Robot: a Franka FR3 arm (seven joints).
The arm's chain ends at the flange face. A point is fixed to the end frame.
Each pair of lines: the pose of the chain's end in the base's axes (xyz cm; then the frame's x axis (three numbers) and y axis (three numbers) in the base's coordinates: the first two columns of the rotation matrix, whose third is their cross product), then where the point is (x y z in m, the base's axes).
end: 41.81, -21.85, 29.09, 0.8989, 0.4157, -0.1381, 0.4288, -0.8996, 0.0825
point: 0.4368 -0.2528 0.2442
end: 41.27, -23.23, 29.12, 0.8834, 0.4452, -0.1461, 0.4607, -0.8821, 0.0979
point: 0.4326 -0.2667 0.2451
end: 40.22, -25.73, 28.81, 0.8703, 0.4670, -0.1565, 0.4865, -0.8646, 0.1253
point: 0.4233 -0.2924 0.2431
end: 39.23, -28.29, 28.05, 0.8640, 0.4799, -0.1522, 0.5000, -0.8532, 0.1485
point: 0.4147 -0.3185 0.2364
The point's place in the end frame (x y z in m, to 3 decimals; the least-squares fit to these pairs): 0.009 0.035 0.049
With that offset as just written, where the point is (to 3 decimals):
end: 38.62, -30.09, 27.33, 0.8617, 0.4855, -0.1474, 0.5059, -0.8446, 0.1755
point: 0.410 -0.337 0.230
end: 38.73, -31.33, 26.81, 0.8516, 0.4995, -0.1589, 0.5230, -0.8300, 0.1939
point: 0.412 -0.350 0.226
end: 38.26, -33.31, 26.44, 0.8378, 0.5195, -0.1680, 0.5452, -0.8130, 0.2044
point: 0.408 -0.370 0.223
